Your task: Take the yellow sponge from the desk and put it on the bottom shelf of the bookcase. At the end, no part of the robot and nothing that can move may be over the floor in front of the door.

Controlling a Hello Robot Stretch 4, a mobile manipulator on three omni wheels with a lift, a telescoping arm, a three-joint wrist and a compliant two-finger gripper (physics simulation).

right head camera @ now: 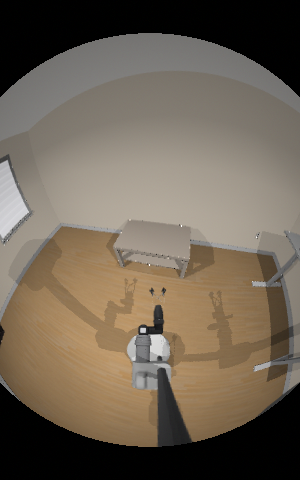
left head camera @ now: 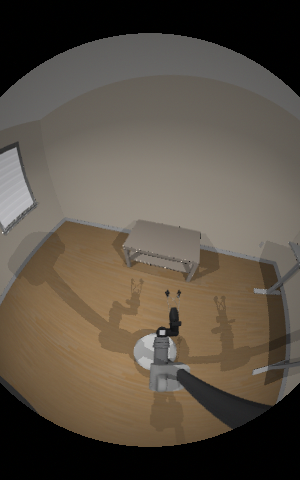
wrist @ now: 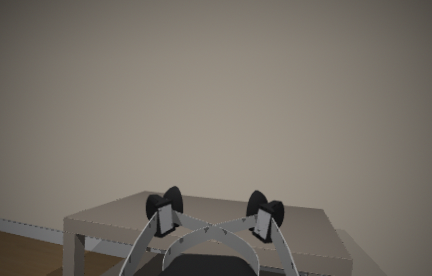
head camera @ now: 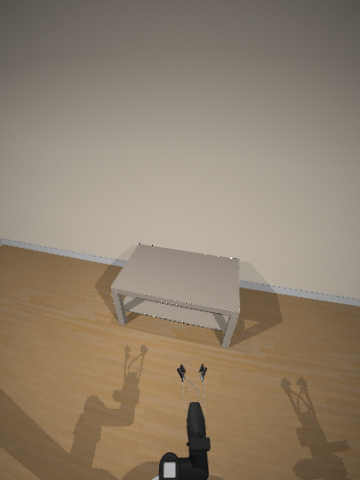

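Where they show: gripper, fingertip midpoint: [right head camera: 157, 287] [left head camera: 172, 289] [wrist: 215, 204] [head camera: 191, 364]; robot's base at its link origin: [right head camera: 149, 348].
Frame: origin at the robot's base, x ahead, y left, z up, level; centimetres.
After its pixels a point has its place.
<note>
The yellow sponge and the bookcase do not show in these views. A desk [left head camera: 265, 291] @[y -178.5, x 58.4, z -0.3 cm] [right head camera: 265, 284] @[y -179.4, x 57.1, z 0.0 cm] with grey metal legs is partly in view at the right edge of both side head views; its top is mostly cut off. My gripper [head camera: 192, 371] @[y -8.5, x 48.3, z 64.6 cm] [left head camera: 173, 293] @[y -8.5, x 48.3, z 64.6 cm] [right head camera: 158, 291] @[y -8.5, x 48.3, z 64.6 cm] [wrist: 215, 204] @[y -8.5, x 48.3, z 64.6 cm] is open and empty, its two dark fingertips well apart. It points at a low table, in front of its near edge, and is far from the desk.
The low beige table [head camera: 185, 275] @[y -10.1, x 123.1, z 42.2 cm] [left head camera: 162, 240] @[y -3.7, x 121.2, z 42.2 cm] [right head camera: 155, 237] @[y -8.2, x 122.9, z 42.2 cm] [wrist: 310, 230] @[y -40.1, x 111.8, z 42.2 cm] with a lower shelf stands against the wall ahead. A window [left head camera: 15, 187] @[y 240.6, x 143.9, z 128.7 cm] [right head camera: 12, 200] @[y 240.1, x 146.4, z 122.4 cm] is in the left wall. The door does not show.
</note>
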